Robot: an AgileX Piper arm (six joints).
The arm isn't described. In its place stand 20 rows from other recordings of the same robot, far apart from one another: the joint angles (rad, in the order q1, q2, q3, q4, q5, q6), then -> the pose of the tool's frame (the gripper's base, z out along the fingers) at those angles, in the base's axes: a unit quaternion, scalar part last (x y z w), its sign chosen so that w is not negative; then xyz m.
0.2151, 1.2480, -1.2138, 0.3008, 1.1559, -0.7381 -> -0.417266, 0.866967, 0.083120, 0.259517, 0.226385, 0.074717, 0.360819
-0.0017, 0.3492, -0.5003, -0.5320, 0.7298, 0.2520 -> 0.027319, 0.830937, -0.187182, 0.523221, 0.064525, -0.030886, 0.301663
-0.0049, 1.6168, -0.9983, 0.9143, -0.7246, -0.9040 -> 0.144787, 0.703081, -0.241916, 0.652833, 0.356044, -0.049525, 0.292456
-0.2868, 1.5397, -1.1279, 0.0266, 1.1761, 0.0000 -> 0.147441, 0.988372, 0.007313, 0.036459, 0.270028, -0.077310, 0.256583
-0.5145, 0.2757, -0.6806, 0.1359, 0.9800, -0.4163 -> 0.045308, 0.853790, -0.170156, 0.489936, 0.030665, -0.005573, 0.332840
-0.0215, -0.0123, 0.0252, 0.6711, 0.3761, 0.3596 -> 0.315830, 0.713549, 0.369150, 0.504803, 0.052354, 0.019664, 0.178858
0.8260, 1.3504, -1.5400, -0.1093, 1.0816, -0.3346 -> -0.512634, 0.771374, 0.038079, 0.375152, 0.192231, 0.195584, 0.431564
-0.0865, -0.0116, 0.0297, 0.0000, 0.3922, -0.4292 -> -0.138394, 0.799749, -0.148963, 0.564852, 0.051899, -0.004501, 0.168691
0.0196, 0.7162, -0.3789, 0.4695, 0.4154, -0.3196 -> 0.000550, 0.887452, 0.111933, 0.447102, 0.132939, 0.019224, 0.244434
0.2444, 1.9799, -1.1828, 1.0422, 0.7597, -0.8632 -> -0.163676, 0.917168, 0.330195, 0.151604, 0.357272, 0.144874, 0.153008
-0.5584, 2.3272, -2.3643, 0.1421, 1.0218, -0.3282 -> 0.122988, 0.933537, -0.078639, 0.327411, 0.450773, -0.268645, 0.284429
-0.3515, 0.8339, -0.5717, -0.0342, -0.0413, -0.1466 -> 0.063719, 0.750067, -0.172619, 0.635249, 0.168814, -0.061772, 0.323944
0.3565, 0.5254, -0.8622, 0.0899, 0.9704, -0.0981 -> -0.192374, 0.849282, 0.107468, 0.479753, 0.065292, 0.031509, 0.374240
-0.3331, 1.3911, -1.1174, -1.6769, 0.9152, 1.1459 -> 0.213714, 0.685272, -0.561959, 0.411012, 0.254320, -0.163893, 0.380087
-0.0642, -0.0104, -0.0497, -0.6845, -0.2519, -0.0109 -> -0.235425, 0.527259, -0.253890, 0.775960, 0.047438, 0.011321, 0.247543
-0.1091, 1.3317, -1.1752, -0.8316, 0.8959, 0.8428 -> 0.269542, 0.843414, -0.253401, 0.389598, 0.268360, -0.082216, 0.359395
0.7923, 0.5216, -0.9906, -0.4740, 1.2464, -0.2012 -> -0.395196, 0.785996, -0.102430, 0.464261, 0.056744, 0.001466, 0.398388
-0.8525, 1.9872, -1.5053, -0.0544, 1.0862, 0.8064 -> 0.728726, 0.682887, -0.025639, 0.044339, 0.258418, -0.302306, 0.199002
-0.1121, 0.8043, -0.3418, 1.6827, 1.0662, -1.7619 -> -0.272998, 0.684545, 0.364779, 0.569040, 0.125605, 0.065521, 0.273904
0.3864, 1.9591, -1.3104, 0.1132, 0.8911, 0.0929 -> -0.113192, 0.990753, 0.058704, 0.046362, 0.346740, 0.149703, 0.164871
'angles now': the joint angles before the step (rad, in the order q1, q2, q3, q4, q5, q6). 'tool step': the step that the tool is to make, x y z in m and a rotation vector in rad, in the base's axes. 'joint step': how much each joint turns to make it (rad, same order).
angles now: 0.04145 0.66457 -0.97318 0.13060 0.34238 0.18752
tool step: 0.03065 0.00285 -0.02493 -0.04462 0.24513 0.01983
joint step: -0.00006 0.10348 -0.00767 -0.00176 0.15364 -0.02602
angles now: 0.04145 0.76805 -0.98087 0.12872 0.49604 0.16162
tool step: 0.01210 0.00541 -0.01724 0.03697 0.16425 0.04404
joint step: -0.00003 0.05237 0.00001 0.07354 0.11373 -0.02286
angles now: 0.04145 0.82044 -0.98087 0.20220 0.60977 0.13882
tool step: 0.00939 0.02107 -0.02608 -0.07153 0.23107 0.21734
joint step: 0.06272 0.07681 -0.00002 0.11552 0.19596 -0.17884
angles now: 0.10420 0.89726 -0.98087 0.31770 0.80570 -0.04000
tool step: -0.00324 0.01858 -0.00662 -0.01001 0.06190 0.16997
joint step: 0.06990 0.02197 -0.00003 0.08461 0.07307 -0.10497
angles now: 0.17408 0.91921 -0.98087 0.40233 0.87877 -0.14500
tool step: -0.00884 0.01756 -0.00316 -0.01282 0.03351 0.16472
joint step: 0.08255 0.00668 0.00000 0.05543 0.06041 -0.07937
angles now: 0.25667 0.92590 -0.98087 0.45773 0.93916 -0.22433
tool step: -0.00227 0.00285 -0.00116 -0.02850 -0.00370 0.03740
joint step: 0.02523 0.00000 0.00000 -0.01723 0.01060 -0.01572
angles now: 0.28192 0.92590 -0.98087 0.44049 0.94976 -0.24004
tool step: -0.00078 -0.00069 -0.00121 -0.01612 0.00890 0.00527
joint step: 0.00003 -0.00001 0.00001 -0.01151 0.01478 -0.00109
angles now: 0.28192 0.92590 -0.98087 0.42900 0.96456 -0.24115
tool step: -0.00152 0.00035 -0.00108 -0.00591 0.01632 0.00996
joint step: 0.00214 -0.00001 0.00000 -0.00001 0.01904 0.00003
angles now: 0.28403 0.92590 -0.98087 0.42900 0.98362 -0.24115
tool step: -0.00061 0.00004 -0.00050 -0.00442 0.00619 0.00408
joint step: 0.00114 -0.00001 -0.00002 -0.00208 0.00792 0.00002
